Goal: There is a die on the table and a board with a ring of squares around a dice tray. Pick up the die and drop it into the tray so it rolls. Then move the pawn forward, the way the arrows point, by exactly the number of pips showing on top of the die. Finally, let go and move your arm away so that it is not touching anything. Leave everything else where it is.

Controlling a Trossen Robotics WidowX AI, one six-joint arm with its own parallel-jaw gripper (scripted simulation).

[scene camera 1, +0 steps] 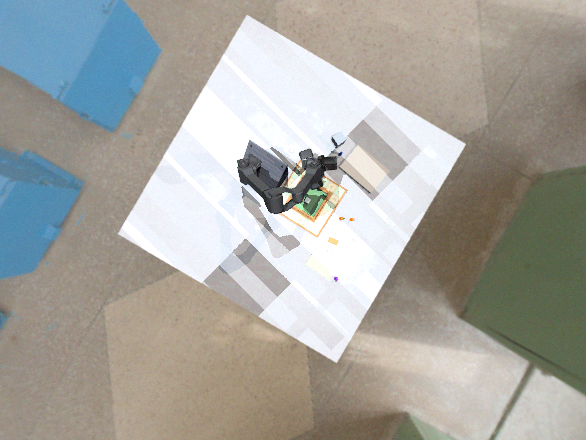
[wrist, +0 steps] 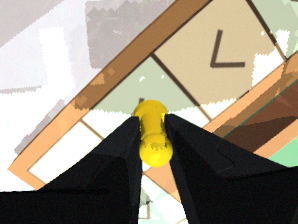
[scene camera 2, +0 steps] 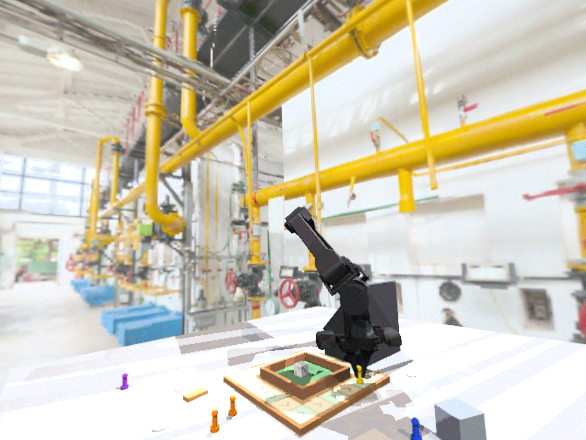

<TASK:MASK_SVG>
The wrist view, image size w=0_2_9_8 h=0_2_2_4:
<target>my gripper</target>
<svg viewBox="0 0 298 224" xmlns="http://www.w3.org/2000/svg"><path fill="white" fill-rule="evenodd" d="M138 116L126 117L88 155L82 156L76 164L73 164L67 171L56 176L51 183L44 184L43 188L39 190L20 190L20 192L17 192L17 190L1 192L0 190L0 224L138 224L138 220L140 220L142 161L140 155L138 155L138 147L140 147L141 143L140 120L138 120ZM164 113L166 137L168 137L173 149L172 157L169 160L170 171L172 171L174 183L177 186L178 196L180 196L182 206L184 206L184 214L188 224L298 224L298 167L287 167L287 165L275 163L275 161L267 159L267 157L263 159L262 156L255 155L255 153L247 151L247 149L241 148L239 145L222 140L220 136L198 127L192 121L186 120L184 117L176 115L176 113Z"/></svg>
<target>yellow pawn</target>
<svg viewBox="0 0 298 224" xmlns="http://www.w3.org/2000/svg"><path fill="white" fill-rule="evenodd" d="M144 100L138 103L133 111L133 116L138 116L138 120L140 120L141 143L140 147L138 147L138 155L140 155L142 163L148 165L148 167L158 168L168 163L173 152L172 144L170 144L168 137L166 137L164 128L164 113L168 113L168 111L166 111L165 105L160 103L160 101Z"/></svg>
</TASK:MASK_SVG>
